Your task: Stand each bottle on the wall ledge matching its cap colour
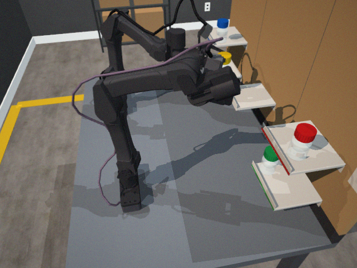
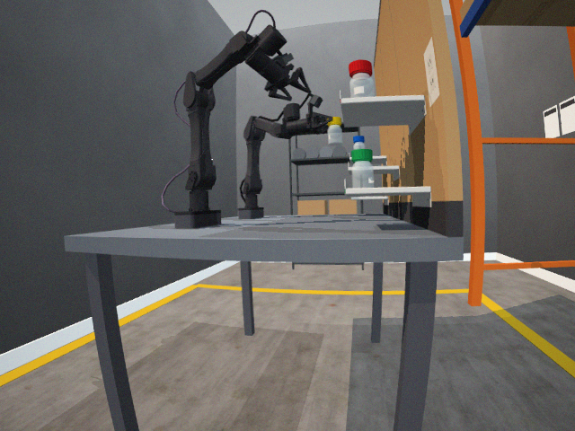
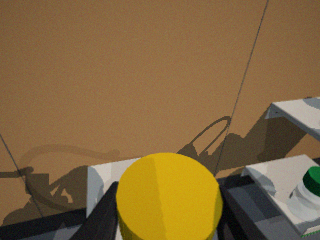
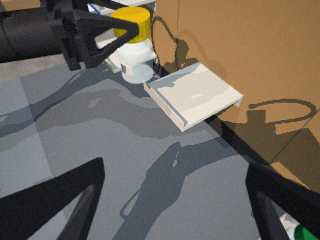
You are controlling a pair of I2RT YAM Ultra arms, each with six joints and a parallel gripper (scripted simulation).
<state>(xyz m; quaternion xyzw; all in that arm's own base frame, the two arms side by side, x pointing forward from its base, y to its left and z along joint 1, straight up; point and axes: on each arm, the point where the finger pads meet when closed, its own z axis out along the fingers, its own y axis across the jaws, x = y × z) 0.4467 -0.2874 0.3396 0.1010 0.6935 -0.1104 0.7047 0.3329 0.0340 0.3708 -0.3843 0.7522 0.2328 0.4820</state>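
Now: the blue-capped bottle 11 cm ahead of my left hand, 33 cm to the left of it and 5 cm below it. Round my left hand: green-capped bottle: 8 cm ahead, 35 cm to the right, 24 cm below; brown wall: 24 cm ahead, 3 cm to the right, 7 cm above; yellow-capped bottle: 5 cm below.
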